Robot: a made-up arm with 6 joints. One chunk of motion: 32 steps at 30 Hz.
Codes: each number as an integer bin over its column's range. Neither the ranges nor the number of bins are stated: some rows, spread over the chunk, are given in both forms.
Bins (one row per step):
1: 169 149 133 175 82 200
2: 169 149 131 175 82 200
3: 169 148 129 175 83 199
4: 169 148 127 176 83 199
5: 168 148 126 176 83 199
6: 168 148 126 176 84 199
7: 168 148 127 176 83 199
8: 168 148 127 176 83 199
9: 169 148 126 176 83 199
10: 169 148 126 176 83 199
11: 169 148 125 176 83 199
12: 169 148 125 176 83 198
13: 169 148 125 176 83 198
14: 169 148 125 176 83 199
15: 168 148 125 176 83 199
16: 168 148 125 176 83 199
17: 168 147 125 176 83 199
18: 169 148 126 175 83 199
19: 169 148 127 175 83 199
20: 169 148 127 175 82 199
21: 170 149 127 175 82 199
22: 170 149 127 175 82 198
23: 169 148 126 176 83 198
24: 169 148 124 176 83 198
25: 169 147 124 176 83 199
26: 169 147 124 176 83 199
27: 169 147 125 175 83 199
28: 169 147 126 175 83 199
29: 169 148 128 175 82 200
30: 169 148 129 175 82 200
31: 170 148 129 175 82 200
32: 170 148 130 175 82 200
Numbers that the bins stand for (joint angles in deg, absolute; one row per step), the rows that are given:
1: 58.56 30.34 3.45 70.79 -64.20 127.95
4: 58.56 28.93 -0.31 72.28 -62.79 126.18
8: 57.15 28.93 -0.31 72.28 -62.79 126.18
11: 58.56 28.93 -1.57 72.28 -62.79 126.18
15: 57.15 28.93 -1.57 72.28 -62.79 126.18
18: 58.56 28.93 -0.94 70.79 -62.79 126.18
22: 59.97 30.34 -0.31 70.79 -64.20 124.42
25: 58.56 27.52 -2.20 72.28 -62.79 126.18
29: 58.56 28.93 0.31 70.79 -64.20 127.95
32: 59.97 28.93 1.57 70.79 -64.20 127.95
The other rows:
2: 58.56 30.34 2.20 70.79 -64.20 127.95
3: 58.56 28.93 0.94 70.79 -62.79 126.18
5: 57.15 28.93 -0.94 72.28 -62.79 126.18
6: 57.15 28.93 -0.94 72.28 -61.38 126.18
7: 57.15 28.93 -0.31 72.28 -62.79 126.18
9: 58.56 28.93 -0.94 72.28 -62.79 126.18
10: 58.56 28.93 -0.94 72.28 -62.79 126.18
12: 58.56 28.93 -1.57 72.28 -62.79 124.42
13: 58.56 28.93 -1.57 72.28 -62.79 124.42
14: 58.56 28.93 -1.57 72.28 -62.79 126.18
16: 57.15 28.93 -1.57 72.28 -62.79 126.18
17: 57.15 27.52 -1.57 72.28 -62.79 126.18
19: 58.56 28.93 -0.31 70.79 -62.79 126.18
20: 58.56 28.93 -0.31 70.79 -64.20 126.18
21: 59.97 30.34 -0.31 70.79 -64.20 126.18
23: 58.56 28.93 -0.94 72.28 -62.79 124.42
24: 58.56 28.93 -2.20 72.28 -62.79 124.42
26: 58.56 27.52 -2.20 72.28 -62.79 126.18
27: 58.56 27.52 -1.57 70.79 -62.79 126.18
28: 58.56 27.52 -0.94 70.79 -62.79 126.18
30: 58.56 28.93 0.94 70.79 -64.20 127.95
31: 59.97 28.93 0.94 70.79 -64.20 127.95

